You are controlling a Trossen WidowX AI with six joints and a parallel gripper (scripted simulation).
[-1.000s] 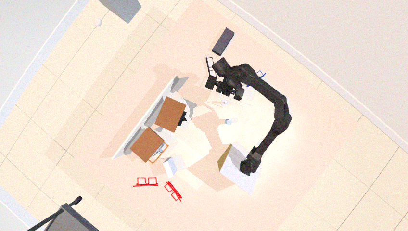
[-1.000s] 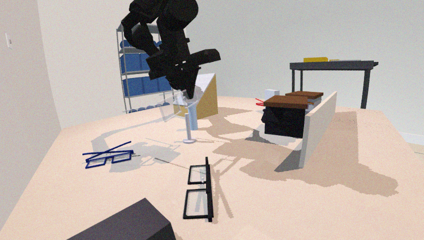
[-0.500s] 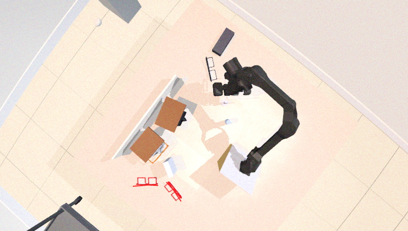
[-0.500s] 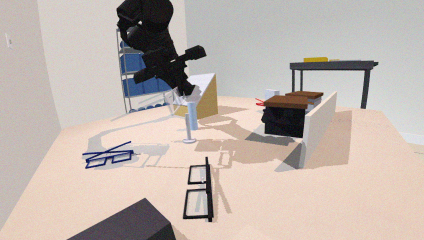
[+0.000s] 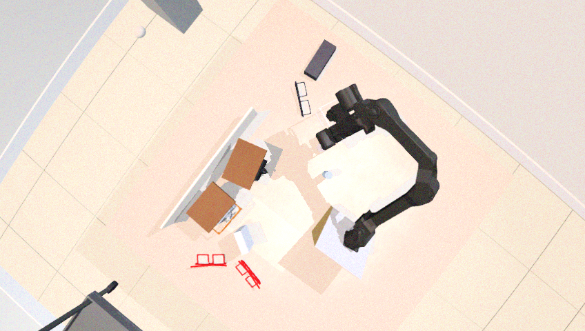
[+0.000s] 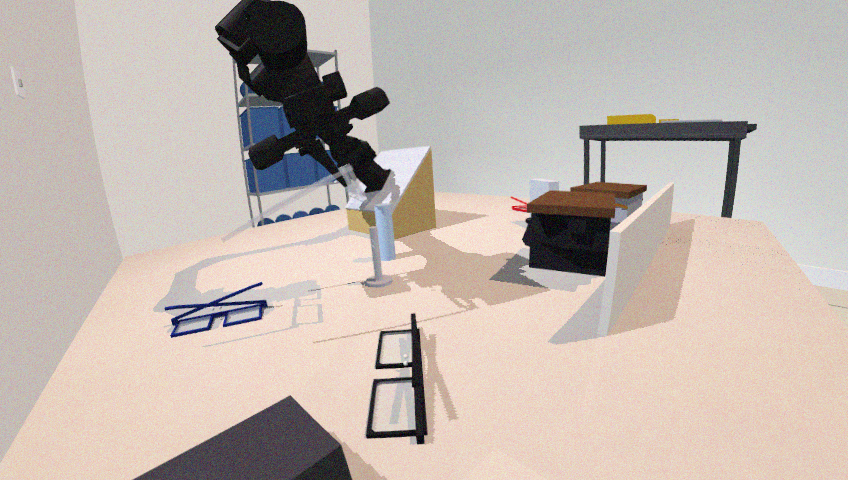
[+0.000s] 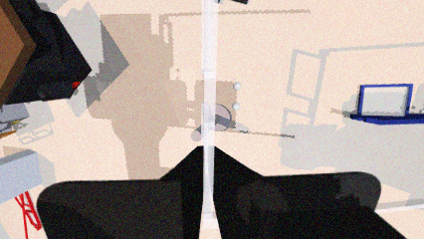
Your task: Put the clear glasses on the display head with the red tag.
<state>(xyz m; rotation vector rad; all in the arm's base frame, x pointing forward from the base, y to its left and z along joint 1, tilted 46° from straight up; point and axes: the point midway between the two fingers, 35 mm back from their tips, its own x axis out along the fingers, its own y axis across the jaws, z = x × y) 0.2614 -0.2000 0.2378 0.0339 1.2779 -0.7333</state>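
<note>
Now: the clear glasses 7 cm to the right of my gripper tip and 1 cm behind it. Also, from my gripper tip: light blue post 13 cm to the left, 10 cm below, 7 cm behind; dark display head 25 cm to the left, 21 cm ahead, 9 cm below; white peg stand 13 cm below, 3 cm to the left.
</note>
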